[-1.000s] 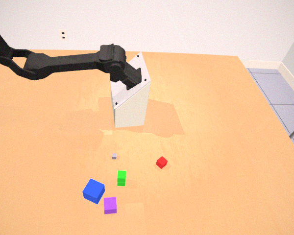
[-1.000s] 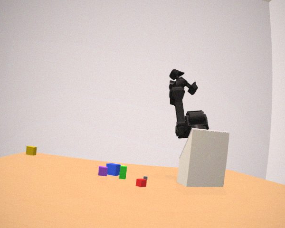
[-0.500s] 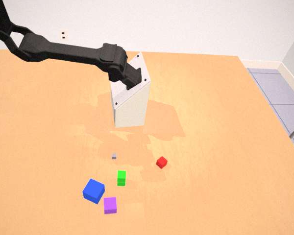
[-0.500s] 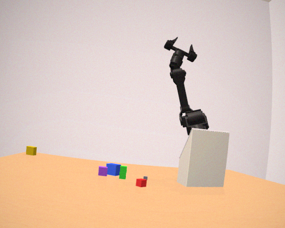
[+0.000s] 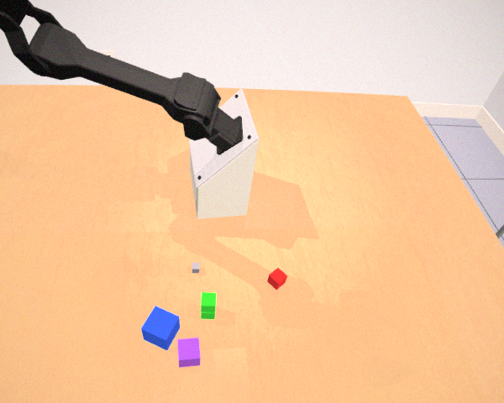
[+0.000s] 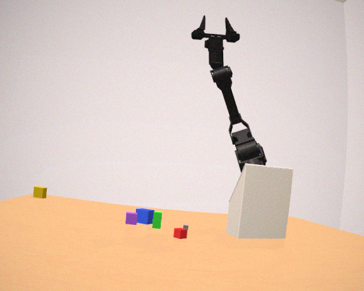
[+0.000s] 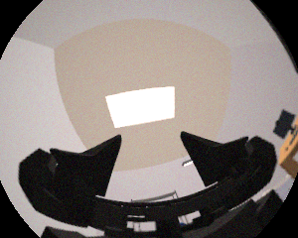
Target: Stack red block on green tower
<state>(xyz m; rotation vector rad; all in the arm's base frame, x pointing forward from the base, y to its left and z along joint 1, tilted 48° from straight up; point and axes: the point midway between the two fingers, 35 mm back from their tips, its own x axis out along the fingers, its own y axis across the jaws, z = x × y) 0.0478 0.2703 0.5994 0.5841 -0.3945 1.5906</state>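
Now: the red block 79 cm below my gripper tip, 35 cm to the left of it and 9 cm ahead of it. The rest, counted from my gripper tip: purple block: 79 cm below, 23 cm ahead, 18 cm to the left; blue block: 78 cm below, 19 cm ahead, 13 cm to the left; grey block: 80 cm below, 19 cm to the left, 6 cm ahead.
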